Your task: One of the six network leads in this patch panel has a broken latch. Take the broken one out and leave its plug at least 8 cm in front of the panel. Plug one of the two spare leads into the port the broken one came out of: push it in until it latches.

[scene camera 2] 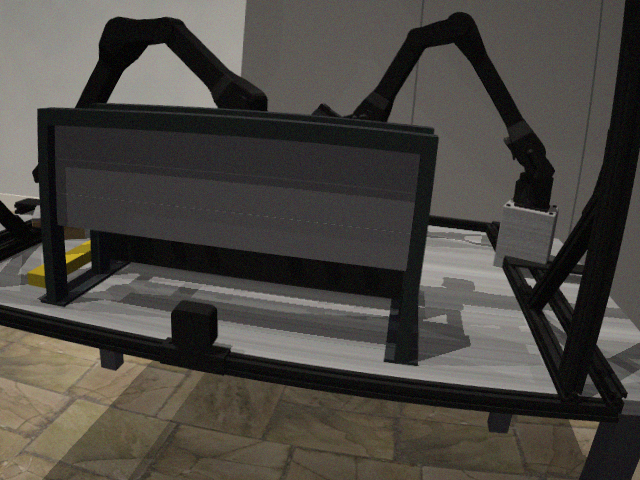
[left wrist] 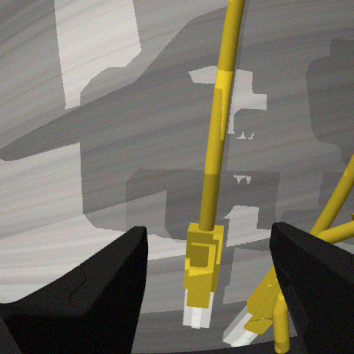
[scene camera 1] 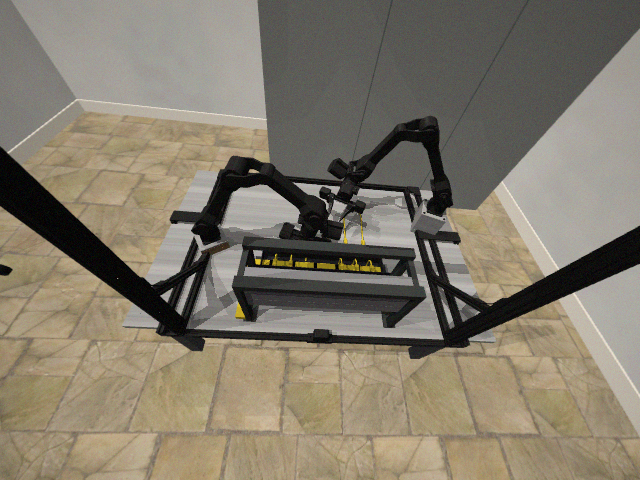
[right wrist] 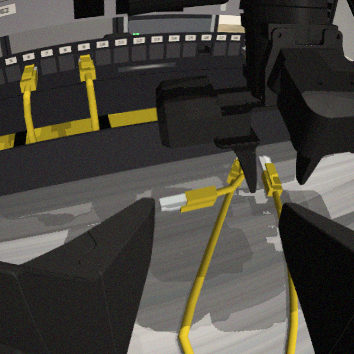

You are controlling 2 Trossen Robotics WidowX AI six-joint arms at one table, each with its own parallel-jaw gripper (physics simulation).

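Frame: origin at the left arm's base, x ahead, y left, z up, level; metres.
Seen in the pictures: left gripper, fingertip midpoint: (left wrist: 209, 236) (right wrist: 275, 185); right gripper, fingertip midpoint: (scene camera 1: 333, 219) (right wrist: 219, 212); left arm's base at its link origin: (scene camera 1: 210, 236); right arm's base at its link origin: (scene camera 2: 532, 206) (scene camera 1: 434, 209).
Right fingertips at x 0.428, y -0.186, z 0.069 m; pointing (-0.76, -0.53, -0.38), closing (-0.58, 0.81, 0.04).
Pixels of each thing's middle, then the offset from my right fingertips to it. "spot": a spot on its surface instead.
- patch panel at the middle of its body: (right wrist: 141, 7) (scene camera 2: 241, 208) (scene camera 1: 325, 272) dx -0.161, dy -0.190, dz +0.018 m
- yellow plug at the middle of its body: (left wrist: 200, 282) (right wrist: 269, 173) dx -0.159, dy -0.018, dz -0.106 m
- second plug at a spot on its surface: (left wrist: 262, 297) (right wrist: 243, 168) spot: dx -0.145, dy -0.041, dz -0.104 m
- third plug at a spot on its surface: (right wrist: 200, 199) spot: dx -0.083, dy -0.049, dz -0.101 m
- panel's dark rack at a spot on its surface: (scene camera 2: 237, 119) spot: dx -0.205, dy -0.308, dz +0.148 m
The patch panel (right wrist: 145, 54) has a row of numbered ports; yellow leads (right wrist: 29, 79) (right wrist: 87, 69) sit in ports 6 and 9. My left gripper (left wrist: 209, 236) (right wrist: 275, 185) is open; a yellow plug (left wrist: 204, 260) (right wrist: 272, 179) with a clear tip lies between and below its fingers. A second plug (left wrist: 262, 297) (right wrist: 235, 171) lies beside it, partly behind a left finger. A third plug (right wrist: 200, 199) points left in the right wrist view, its cable bending near the second plug. My right gripper (right wrist: 219, 212) (scene camera 1: 336, 215) is open, above these leads. Which latch is broken cannot be told.
The panel's dark rack (scene camera 1: 330, 286) (scene camera 2: 237, 119) stands on the table and hides both grippers in scene camera 2. A yellow bar (scene camera 2: 62, 266) (scene camera 1: 240, 310) lies at its left end. A white block (scene camera 1: 429, 221) (scene camera 2: 527, 232) is under the right arm's base. The two arms are close together.
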